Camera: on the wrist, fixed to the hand. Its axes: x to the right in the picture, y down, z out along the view.
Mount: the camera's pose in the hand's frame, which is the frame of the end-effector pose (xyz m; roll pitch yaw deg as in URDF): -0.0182 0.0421 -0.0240 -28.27 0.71 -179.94
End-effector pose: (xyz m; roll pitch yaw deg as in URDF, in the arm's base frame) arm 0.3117 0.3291 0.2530 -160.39 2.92 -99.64
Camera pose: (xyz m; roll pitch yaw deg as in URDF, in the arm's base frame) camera 0.2676 0.3546 0.2624 132.11 -3.61 80.54
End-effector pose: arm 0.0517 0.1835 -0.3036 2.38 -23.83 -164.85
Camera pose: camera 0.0704 0.1439 -0.3313 -30.64 24.54 15.18
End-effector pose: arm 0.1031 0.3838 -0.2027 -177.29 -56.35 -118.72
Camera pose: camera 0.0789 0.4294 -0.2057 148.98 55.64 61.23
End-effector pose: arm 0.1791 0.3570 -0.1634 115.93 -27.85 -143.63
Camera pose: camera 0.2121 0.3774 -0.1291 -144.55 27.59 35.62
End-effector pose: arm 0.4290 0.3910 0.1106 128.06 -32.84 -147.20
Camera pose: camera 0.4599 0.4193 0.1410 -156.71 32.45 32.09
